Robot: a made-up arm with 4 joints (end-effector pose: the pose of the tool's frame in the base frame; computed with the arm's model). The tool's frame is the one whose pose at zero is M. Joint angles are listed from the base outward.
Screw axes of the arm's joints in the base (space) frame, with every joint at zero. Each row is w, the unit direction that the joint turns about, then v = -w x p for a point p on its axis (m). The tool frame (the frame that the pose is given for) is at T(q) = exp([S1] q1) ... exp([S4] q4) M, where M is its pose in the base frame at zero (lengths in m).
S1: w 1 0 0 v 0 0.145 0
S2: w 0 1 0 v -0.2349 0 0.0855
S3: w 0 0 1 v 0.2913 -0.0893 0
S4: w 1 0 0 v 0 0.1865 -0.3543
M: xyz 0.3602 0.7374 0.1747 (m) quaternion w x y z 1 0 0 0
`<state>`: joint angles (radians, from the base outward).
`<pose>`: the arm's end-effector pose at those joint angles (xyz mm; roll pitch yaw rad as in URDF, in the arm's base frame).
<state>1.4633 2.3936 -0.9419 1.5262</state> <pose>138.5 328.0 236.6 -3.0377 1.0102 2.5167</pose>
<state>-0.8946 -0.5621 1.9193 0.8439</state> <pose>-371.7 329.4 -147.7 0.7551 1.0103 2.1454</pose>
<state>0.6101 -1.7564 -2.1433 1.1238</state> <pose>-212.2 -107.5 183.5 3.0858 1.1629 -1.3160</pose>
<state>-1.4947 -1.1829 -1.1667 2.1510</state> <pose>-178.3 179.2 170.4 0.6678 -1.2360 1.1011</pose>
